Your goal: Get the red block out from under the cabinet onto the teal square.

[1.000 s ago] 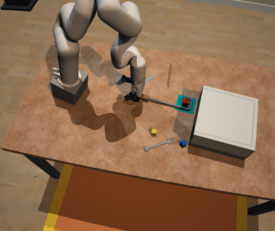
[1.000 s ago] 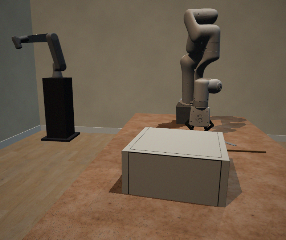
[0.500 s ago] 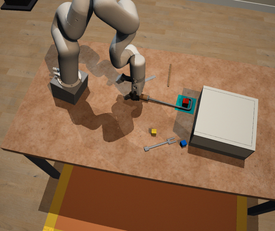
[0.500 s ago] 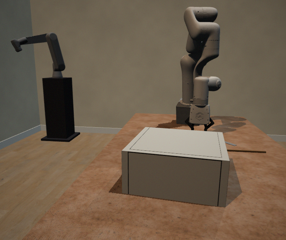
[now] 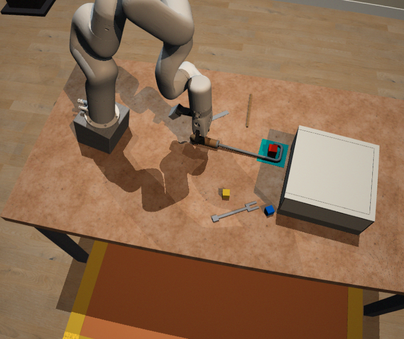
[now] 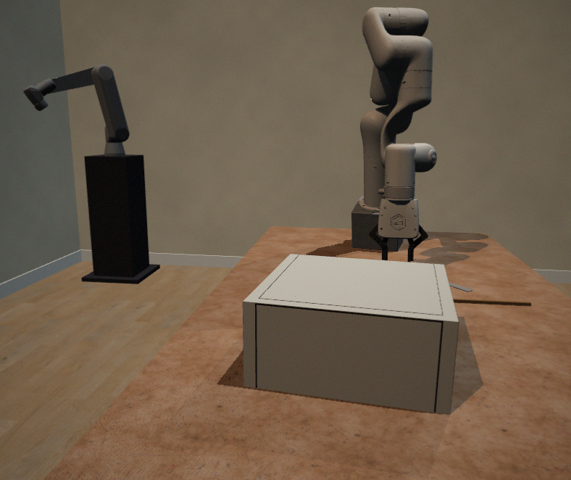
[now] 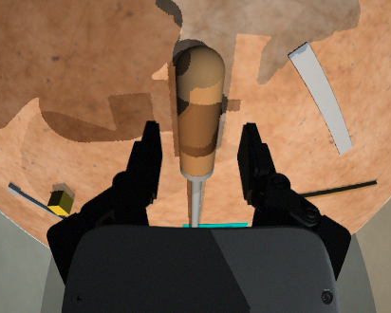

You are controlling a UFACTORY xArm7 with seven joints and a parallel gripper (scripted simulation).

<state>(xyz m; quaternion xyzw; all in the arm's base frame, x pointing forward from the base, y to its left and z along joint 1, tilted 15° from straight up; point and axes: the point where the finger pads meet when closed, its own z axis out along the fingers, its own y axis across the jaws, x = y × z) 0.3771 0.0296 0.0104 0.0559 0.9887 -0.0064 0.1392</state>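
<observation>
Right now the flat grey strip is 2 cm ahead of my hand, 12 cm to the left of it and 6 cm below it. From my hand the other things lie so: thin wooden stick: 16 cm ahead, 19 cm to the left, 6 cm below; yellow cube: 12 cm ahead, 21 cm to the right, 5 cm below; grey hook tool: 14 cm ahead, 2 cm to the left, 5 cm below.
</observation>
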